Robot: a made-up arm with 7 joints. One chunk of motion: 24 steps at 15 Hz.
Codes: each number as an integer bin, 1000 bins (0 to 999) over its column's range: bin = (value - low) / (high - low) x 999, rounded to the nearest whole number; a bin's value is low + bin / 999 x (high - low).
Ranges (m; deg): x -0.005..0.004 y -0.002..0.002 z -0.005..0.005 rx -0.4..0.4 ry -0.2..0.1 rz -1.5..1
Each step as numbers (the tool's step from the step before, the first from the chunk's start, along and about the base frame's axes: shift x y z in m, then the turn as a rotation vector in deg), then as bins.
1 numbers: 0.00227 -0.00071 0.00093 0.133 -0.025 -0.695
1 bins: 807 322 592 666 583 322
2 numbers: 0.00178 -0.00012 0.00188 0.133 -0.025 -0.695
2 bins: 753 470 687 666 583 322
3 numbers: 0.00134 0.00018 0.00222 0.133 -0.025 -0.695
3 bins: 704 544 721 666 583 322
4 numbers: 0.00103 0.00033 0.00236 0.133 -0.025 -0.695
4 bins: 669 582 735 666 583 322
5 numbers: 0.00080 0.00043 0.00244 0.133 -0.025 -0.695
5 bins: 644 607 743 666 583 322
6 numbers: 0.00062 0.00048 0.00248 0.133 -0.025 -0.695
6 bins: 624 619 747 666 583 322
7 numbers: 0.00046 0.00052 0.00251 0.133 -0.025 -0.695
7 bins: 606 629 750 666 583 322
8 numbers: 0.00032 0.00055 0.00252 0.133 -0.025 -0.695
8 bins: 591 637 751 666 583 322
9 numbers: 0.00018 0.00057 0.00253 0.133 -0.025 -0.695
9 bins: 575 642 752 666 583 322
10 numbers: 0.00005 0.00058 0.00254 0.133 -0.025 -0.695
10 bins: 561 644 753 666 583 322
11 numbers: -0.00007 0.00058 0.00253 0.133 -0.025 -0.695
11 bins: 547 644 752 666 583 322
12 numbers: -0.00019 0.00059 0.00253 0.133 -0.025 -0.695
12 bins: 534 647 752 666 583 322
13 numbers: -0.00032 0.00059 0.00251 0.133 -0.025 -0.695
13 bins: 519 647 750 666 583 322
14 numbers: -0.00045 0.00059 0.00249 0.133 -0.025 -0.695
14 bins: 505 647 748 666 583 322
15 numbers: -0.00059 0.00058 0.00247 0.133 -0.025 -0.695
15 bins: 490 644 746 666 583 322
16 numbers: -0.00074 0.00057 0.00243 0.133 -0.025 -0.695
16 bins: 473 642 742 666 583 322
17 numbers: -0.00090 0.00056 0.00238 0.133 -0.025 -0.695
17 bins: 455 639 737 666 583 322
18 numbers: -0.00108 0.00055 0.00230 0.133 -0.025 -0.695
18 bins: 435 637 729 666 583 322
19 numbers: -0.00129 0.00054 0.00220 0.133 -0.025 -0.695
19 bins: 412 634 719 666 583 322
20 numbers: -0.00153 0.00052 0.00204 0.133 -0.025 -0.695
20 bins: 385 629 703 666 583 322
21 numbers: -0.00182 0.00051 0.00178 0.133 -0.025 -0.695
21 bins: 353 627 677 666 583 322
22 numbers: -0.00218 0.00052 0.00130 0.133 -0.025 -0.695
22 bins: 313 629 629 666 583 322
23 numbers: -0.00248 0.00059 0.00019 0.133 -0.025 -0.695
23 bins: 280 647 518 666 583 322
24 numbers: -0.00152 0.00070 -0.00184 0.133 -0.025 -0.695
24 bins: 386 674 316 666 583 322
